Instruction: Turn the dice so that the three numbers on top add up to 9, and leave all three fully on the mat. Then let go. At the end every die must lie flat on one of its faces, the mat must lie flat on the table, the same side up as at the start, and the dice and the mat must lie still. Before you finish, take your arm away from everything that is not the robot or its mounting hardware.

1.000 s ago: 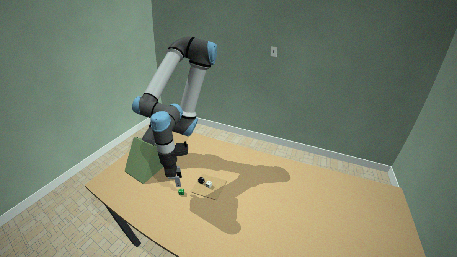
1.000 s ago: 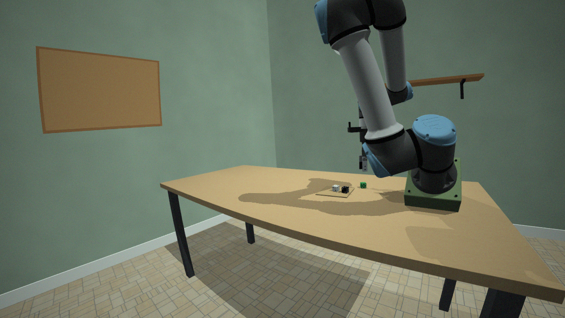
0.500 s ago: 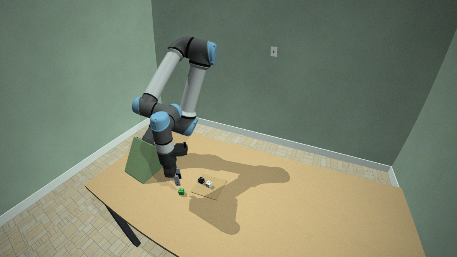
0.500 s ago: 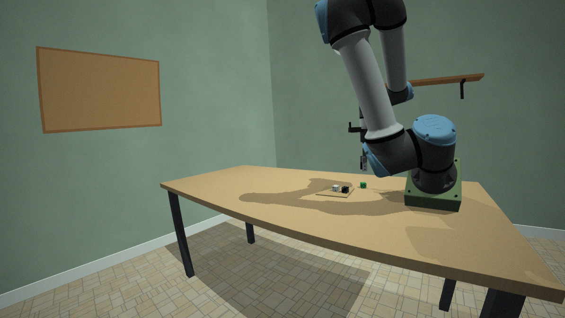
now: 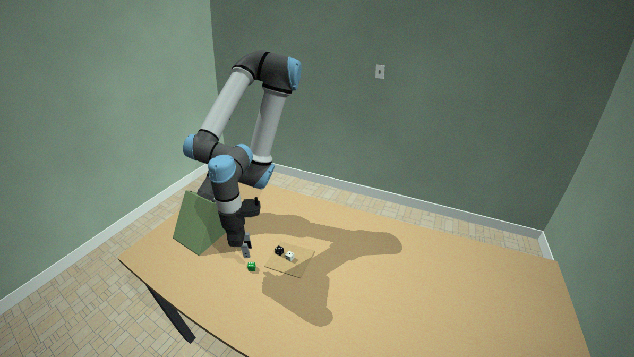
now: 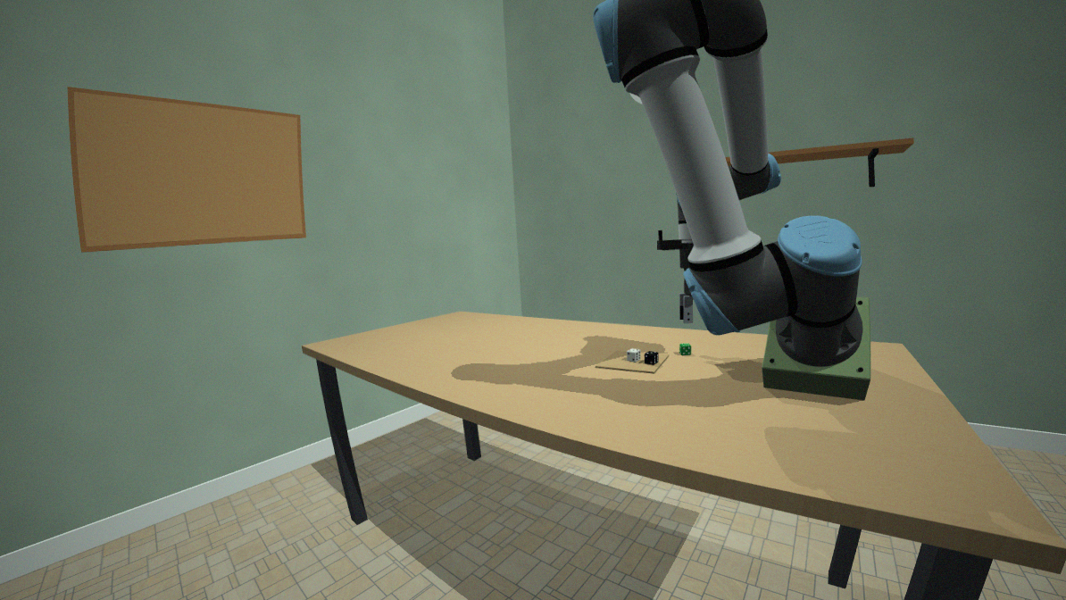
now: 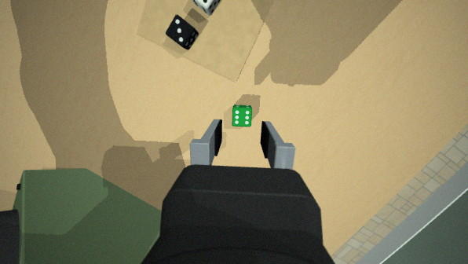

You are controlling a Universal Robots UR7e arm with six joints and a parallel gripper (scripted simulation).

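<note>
Right now my hand is 90 mm above the green die. The rest, counted from my hand: white die 90 mm ahead, 110 mm to the left, 90 mm below; black die 40 mm ahead, 110 mm to the left, 90 mm below; tan mat 90 mm ahead, 110 mm to the left, 100 mm below.
</note>
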